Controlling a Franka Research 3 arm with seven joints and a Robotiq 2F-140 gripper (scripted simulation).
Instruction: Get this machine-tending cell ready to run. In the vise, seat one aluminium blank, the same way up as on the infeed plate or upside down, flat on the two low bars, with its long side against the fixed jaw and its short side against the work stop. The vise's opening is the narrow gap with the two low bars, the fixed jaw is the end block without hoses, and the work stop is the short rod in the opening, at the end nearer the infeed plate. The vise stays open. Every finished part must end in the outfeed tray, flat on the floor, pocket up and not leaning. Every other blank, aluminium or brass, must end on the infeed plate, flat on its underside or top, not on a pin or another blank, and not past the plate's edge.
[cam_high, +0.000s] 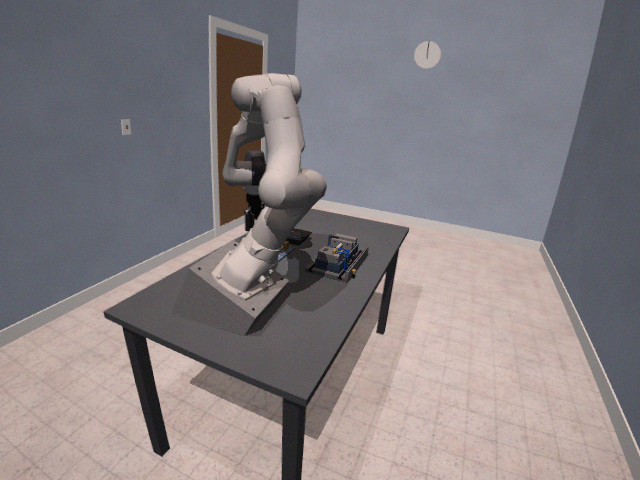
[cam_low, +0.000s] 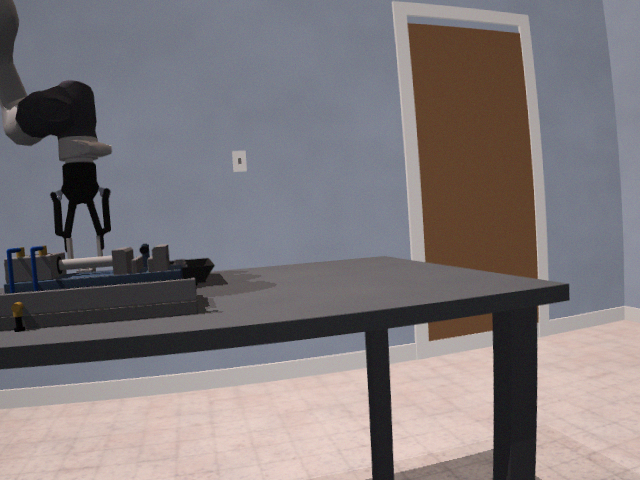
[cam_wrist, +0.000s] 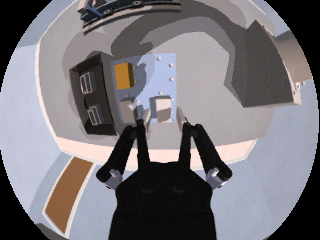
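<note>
The blue infeed plate lies 8 cm below my hand, 5 cm to the right of it and 5 cm ahead of it. From my hand the other things lie so: work stop: 34 cm to the right, 14 cm ahead, 1 cm above; vise: 38 cm to the right, 7 cm ahead, 4 cm below; brass blank: 10 cm to the right, 8 cm ahead, 6 cm below.
</note>
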